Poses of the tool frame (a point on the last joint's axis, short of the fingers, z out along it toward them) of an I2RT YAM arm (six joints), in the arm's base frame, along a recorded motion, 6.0 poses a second.
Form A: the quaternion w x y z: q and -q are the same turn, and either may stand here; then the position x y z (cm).
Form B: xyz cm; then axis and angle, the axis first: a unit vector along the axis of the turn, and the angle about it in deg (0 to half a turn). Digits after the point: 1 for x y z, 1 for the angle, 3 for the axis.
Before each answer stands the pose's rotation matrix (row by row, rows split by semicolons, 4 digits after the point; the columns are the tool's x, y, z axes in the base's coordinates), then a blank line. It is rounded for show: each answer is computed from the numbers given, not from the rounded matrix.
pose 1, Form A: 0.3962 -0.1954 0.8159 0.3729 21.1 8.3 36.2
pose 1, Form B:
-0.6097 -0.6144 0.5008; -0.0234 0.6455 0.7634; -0.7923 0.4537 -0.4079

21.1 8.3 36.2 -0.213 0.889 0.406 133.3
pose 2, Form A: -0.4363 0.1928 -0.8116 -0.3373 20.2 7.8 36.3
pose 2, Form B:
-0.5449 -0.6073 0.5781; -0.0186 0.6981 0.7157; -0.8383 0.3793 -0.3917

20.2 7.8 36.3 -0.214 0.902 0.375 128.3
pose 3, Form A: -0.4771 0.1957 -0.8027 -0.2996 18.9 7.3 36.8
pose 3, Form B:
-0.4682 -0.6000 0.6487; -0.0283 0.7439 0.6677; -0.8832 0.2942 -0.3652

18.9 7.3 36.8 -0.223 0.913 0.341 123.0
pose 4, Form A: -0.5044 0.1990 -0.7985 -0.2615 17.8 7.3 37.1
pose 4, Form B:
-0.4120 -0.5816 0.7014; -0.0540 0.7840 0.6184; -0.9096 0.2169 -0.3544

17.8 7.3 37.1 -0.230 0.925 0.303 119.4
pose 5, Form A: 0.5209 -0.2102 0.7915 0.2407 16.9 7.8 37.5
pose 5, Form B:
-0.3689 -0.5835 0.7234; -0.0820 0.7957 0.6001; -0.9258 0.1621 -0.3414

16.9 7.8 37.5 -0.246 0.927 0.282 117.2
